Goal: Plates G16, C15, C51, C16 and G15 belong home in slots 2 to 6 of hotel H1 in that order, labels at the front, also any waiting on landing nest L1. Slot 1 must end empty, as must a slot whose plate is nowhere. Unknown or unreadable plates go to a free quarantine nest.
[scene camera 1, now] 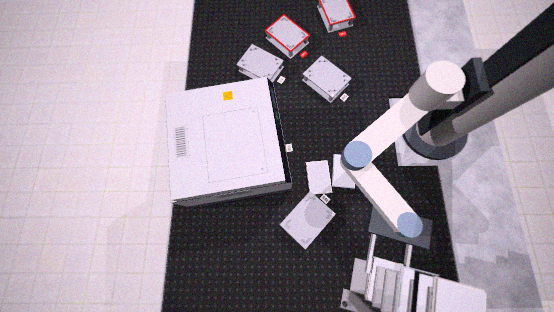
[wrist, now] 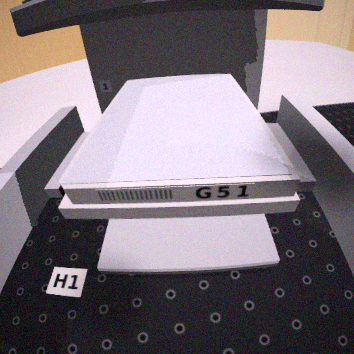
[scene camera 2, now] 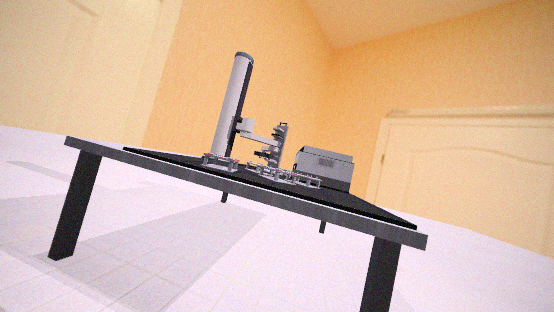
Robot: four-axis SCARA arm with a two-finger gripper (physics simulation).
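Seen in the pictures: gripper, fingertip midpoint: (wrist: pixel 176 114); arm's base, origin of the base link: (scene camera 1: pixel 432 130).
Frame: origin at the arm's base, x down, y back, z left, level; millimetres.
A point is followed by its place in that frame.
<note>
My gripper (scene camera 1: pixel 387 275) {x -124, y -299, z 530 mm} (wrist: pixel 176 114) {x -124, y -299, z 530 mm} is shut on plate G51 (wrist: pixel 177 127) {x -125, y -296, z 515 mm}. In the wrist view its two finger pads lie against the plate's left and right sides. The G51 label faces the camera. The plate sits level on a shelf of hotel H1 (wrist: pixel 172 47) {x -146, y -317, z 604 mm} (scene camera 2: pixel 285 140) {x -378, y -396, z 591 mm}, beside the slot mark 1. Another pale surface shows lower down below it. In scene camera 1 the hotel is at the bottom right, with several pale shelves or plates close together whose labels cannot be read. Plates G16, C15, C51, C16 and G15 cannot be made out.
Two red-rimmed nests (scene camera 1: pixel 287 32) {x -62, y -584, z -450 mm} (scene camera 1: pixel 337 11) {x -62, y -358, z -554 mm} stand at the top of scene camera 1, with two plain nests (scene camera 1: pixel 260 61) {x -62, y -701, z -305 mm} (scene camera 1: pixel 326 77) {x -63, y -426, z -218 mm} below. A large boxy device (scene camera 1: pixel 230 140) {x -263, y -767, z 123 mm} (scene camera 2: pixel 325 162) {x -180, y -818, z -72 mm} stands at left. Two pale rectangles (scene camera 1: pixel 318 176) {x -29, y -475, z 191 mm} (scene camera 1: pixel 343 175) {x -27, y -379, z 187 mm} and a flat nest (scene camera 1: pixel 300 227) {x -63, y -551, z 379 mm} lie near the arm.
</note>
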